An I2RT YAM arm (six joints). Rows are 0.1 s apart.
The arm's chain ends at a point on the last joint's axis. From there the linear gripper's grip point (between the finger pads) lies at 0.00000 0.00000 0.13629 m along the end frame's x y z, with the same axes.
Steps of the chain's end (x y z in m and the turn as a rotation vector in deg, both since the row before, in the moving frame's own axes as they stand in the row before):
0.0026 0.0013 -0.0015 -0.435 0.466 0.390
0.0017 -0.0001 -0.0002 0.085 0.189 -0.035
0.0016 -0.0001 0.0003 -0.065 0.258 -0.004
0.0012 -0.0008 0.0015 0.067 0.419 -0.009
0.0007 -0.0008 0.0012 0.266 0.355 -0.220
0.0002 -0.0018 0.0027 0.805 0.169 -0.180
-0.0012 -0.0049 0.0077 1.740 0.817 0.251
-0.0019 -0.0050 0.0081 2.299 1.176 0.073
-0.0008 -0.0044 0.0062 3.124 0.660 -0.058
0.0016 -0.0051 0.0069 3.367 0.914 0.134
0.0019 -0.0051 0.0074 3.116 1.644 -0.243
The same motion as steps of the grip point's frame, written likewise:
0.0037 0.0023 -0.0015 -0.435 0.466 0.390
0.0021 -0.0003 -0.0002 0.085 0.189 -0.035
0.0022 0.0001 0.0003 -0.065 0.258 -0.004
0.0022 -0.0010 0.0015 0.067 0.419 -0.009
0.0015 -0.0014 0.0012 0.266 0.355 -0.220
0.0006 -0.0037 0.0027 0.805 0.169 -0.180
0.0008 -0.0090 0.0076 1.740 0.817 0.251
0.0009 -0.0105 0.0080 2.299 1.176 0.073
0.0008 -0.0118 0.0060 3.124 0.660 -0.058
0.0038 -0.0131 0.0066 3.367 0.914 0.134
0.0058 -0.0125 0.0071 3.116 1.644 -0.243

